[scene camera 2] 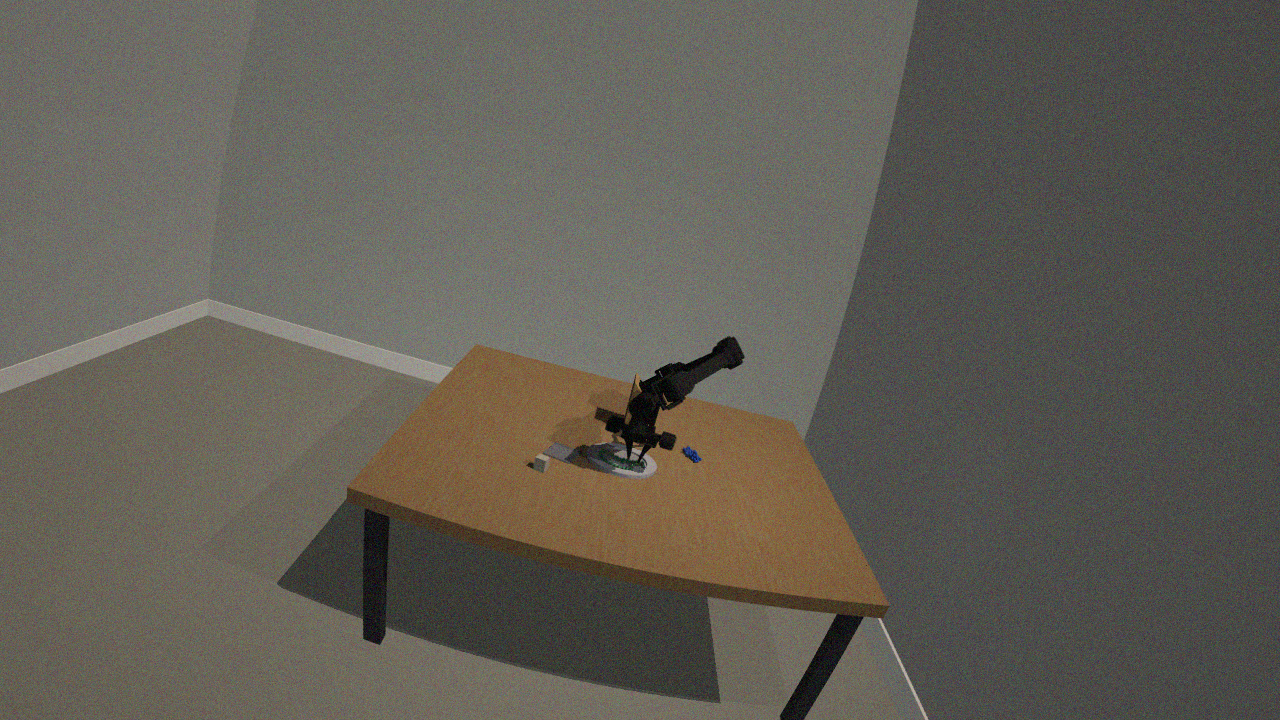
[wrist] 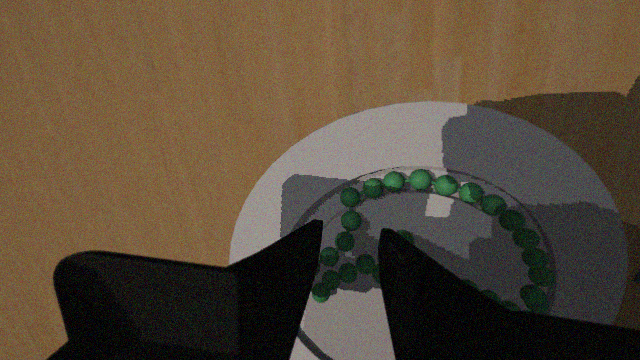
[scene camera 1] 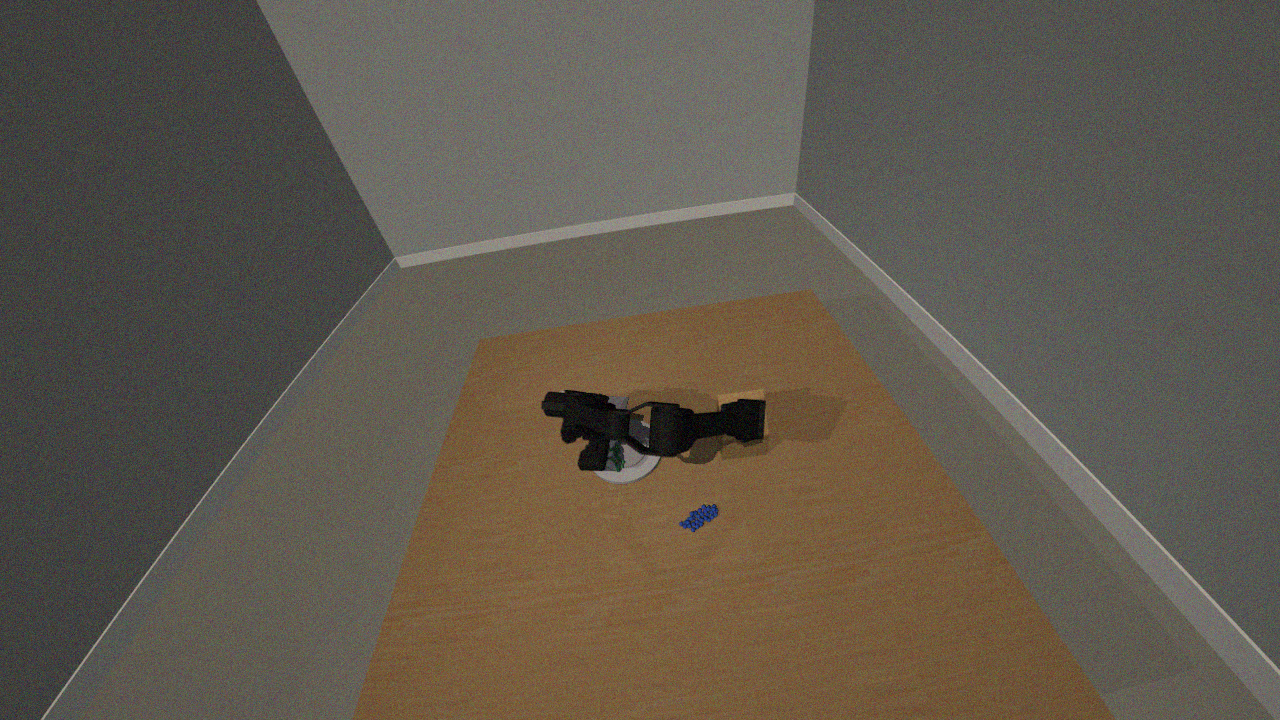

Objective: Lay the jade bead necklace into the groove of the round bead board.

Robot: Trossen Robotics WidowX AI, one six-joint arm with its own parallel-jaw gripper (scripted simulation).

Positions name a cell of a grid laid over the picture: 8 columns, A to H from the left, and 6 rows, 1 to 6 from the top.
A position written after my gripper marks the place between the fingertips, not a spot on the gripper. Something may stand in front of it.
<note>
In view: my gripper (scene camera 2: D4) and a round bead board (wrist: F5).
My gripper shows as well in the wrist view (wrist: E4) and in scene camera 1 (scene camera 1: D4).
</note>
